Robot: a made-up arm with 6 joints.
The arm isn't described. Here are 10 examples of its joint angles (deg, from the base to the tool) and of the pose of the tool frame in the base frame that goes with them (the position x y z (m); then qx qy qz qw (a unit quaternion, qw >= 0)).
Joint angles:
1: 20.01 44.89 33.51 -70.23 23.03 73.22
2: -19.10 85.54 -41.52 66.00 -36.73 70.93
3: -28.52 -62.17 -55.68 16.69 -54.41 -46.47
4: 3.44 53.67 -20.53 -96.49 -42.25 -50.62
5: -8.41 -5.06 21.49 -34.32 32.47 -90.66
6: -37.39 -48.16 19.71 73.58 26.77 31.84
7: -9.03 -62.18 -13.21 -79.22 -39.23 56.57
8: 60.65 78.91 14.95 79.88 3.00 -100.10
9: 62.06 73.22 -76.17 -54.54 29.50 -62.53
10: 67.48 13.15 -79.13 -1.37 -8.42 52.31
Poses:
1: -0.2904 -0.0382 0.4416 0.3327 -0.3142 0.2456 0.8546
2: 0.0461 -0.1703 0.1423 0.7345 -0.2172 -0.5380 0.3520
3: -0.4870 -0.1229 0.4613 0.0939 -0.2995 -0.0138 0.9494
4: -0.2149 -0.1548 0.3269 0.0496 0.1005 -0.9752 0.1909
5: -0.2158 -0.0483 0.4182 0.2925 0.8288 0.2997 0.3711
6: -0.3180 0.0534 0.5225 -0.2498 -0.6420 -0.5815 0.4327
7: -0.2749 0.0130 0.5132 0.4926 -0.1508 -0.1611 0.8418
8: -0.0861 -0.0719 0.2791 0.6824 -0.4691 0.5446 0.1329
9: -0.0742 0.1359 0.5399 0.0935 0.4354 -0.8667 0.2248
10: -0.1965 0.1894 0.3296 -0.8985 -0.1621 0.3207 0.2520
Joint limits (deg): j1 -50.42..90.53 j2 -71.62..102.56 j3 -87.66..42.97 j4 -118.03..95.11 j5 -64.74..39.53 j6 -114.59..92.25
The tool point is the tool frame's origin. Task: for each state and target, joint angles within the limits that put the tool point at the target. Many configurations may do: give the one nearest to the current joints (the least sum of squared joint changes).
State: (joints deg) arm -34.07 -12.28 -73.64 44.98 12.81 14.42
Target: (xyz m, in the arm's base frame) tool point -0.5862 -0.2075 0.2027
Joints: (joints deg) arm -35.78 -54.45 -87.66 75.54 11.70 5.54
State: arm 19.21 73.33 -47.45 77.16 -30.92 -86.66
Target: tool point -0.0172 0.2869 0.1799
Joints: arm 34.31 65.03 -84.66 85.68 -22.33 -84.80
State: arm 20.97 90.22 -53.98 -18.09 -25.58 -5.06
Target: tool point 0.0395 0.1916 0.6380
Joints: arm 56.49 102.56 -79.84 -18.01 -15.89 -5.92
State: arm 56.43 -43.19 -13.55 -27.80 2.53 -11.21
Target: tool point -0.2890 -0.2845 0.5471
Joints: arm 85.80 -68.79 -10.67 4.62 -15.80 -8.40
